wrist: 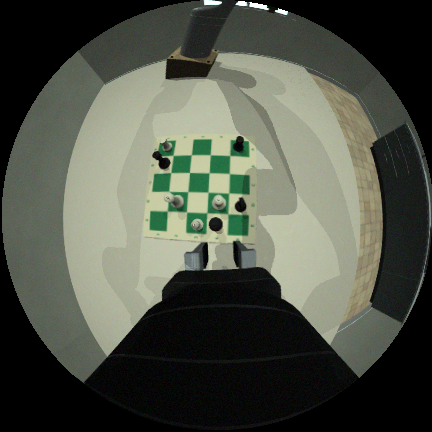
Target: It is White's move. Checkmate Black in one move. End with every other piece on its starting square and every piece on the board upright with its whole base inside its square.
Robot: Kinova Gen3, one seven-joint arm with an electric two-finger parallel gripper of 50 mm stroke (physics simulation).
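The green and cream board has five columns and five rows. White pieces: one in the top-left corner square, one in the second column of the fourth row, one in the fourth column of that row, one in the middle of the bottom row. Black pieces: one below the top-left corner, one in the top-right corner, one at the right of the fourth row, one in the bottom row. All look upright. My gripper is open and empty, beyond the board's bottom edge in view.
The arm's wooden base block with the dark grey arm column stands beyond the board's top edge. A dark panel stands at the far right, past a strip of tan tiles. Arm shadows fall across the pale surface.
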